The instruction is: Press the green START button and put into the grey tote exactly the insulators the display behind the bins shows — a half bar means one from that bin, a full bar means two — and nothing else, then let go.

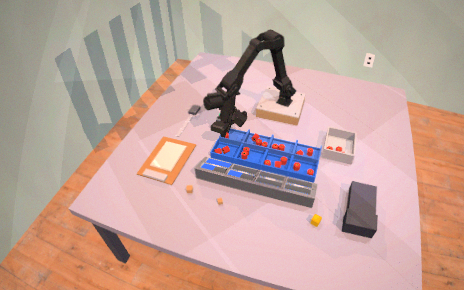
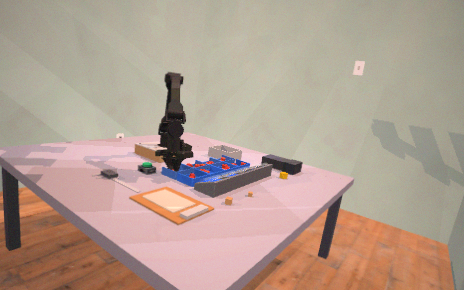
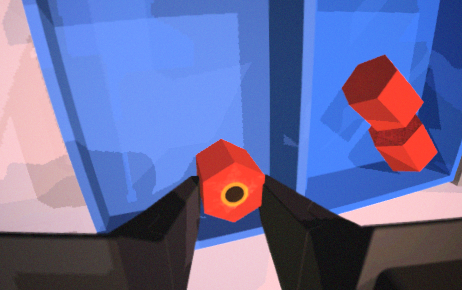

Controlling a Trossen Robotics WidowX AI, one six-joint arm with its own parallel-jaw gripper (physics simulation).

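Note:
My gripper [image 1: 224, 133] [image 2: 174, 168] [image 3: 228, 184] is shut on a red insulator [image 3: 219, 172] at the near wall of the back left bin; a finger touches each side of it. The blue bins [image 1: 254, 156] [image 3: 150, 50] hold more red insulators, two of them [image 3: 385, 92] in the neighbouring bin. The grey tote [image 1: 340, 158] [image 2: 225, 154] has two red insulators [image 1: 339, 149] inside. The display [image 1: 256, 189] [image 2: 235, 182] shows blue across much of its leftmost window and a shorter blue bar in the second. The green START button [image 2: 147, 164] is beside the bins.
A black box [image 1: 361, 207] [image 2: 282, 164] stands at the right, near a yellow cube [image 1: 316, 220] [image 2: 283, 175]. Two small orange cubes [image 1: 189, 189] [image 1: 219, 201] lie before the display. An orange clipboard [image 1: 182, 162] [image 2: 145, 200] and a dark small block [image 1: 194, 109] [image 2: 109, 173] lie left.

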